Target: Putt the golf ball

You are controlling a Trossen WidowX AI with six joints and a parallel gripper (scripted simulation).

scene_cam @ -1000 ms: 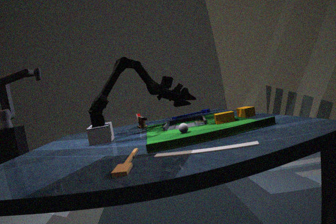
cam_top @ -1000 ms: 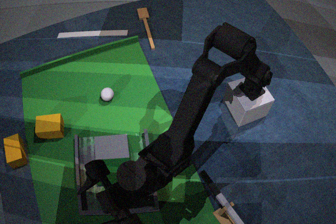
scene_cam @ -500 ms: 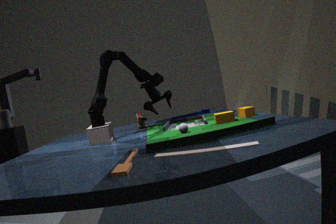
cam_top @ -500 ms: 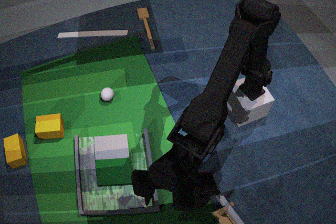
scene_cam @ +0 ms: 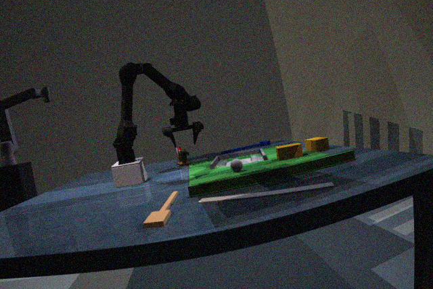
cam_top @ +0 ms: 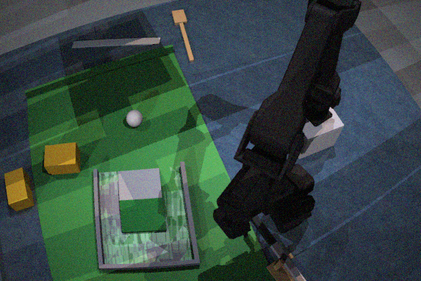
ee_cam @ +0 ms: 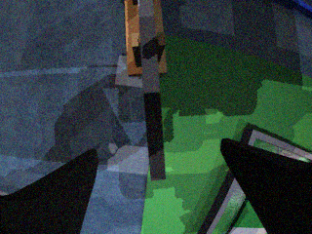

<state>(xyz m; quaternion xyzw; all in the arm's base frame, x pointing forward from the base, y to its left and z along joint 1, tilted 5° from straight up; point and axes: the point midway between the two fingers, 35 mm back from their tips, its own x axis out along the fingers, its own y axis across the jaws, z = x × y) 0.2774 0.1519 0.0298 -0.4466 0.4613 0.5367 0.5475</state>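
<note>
Right now my gripper tip is 12 cm to the right of the putter and 4 cm above it. From my gripper tip the other things lie so: white golf ball (8 cm ahead, 41 cm to the right, 7 cm below); then wooden stand (13 cm to the left, 6 cm below); then green course (19 cm ahead, 28 cm to the right, 10 cm below).
</note>
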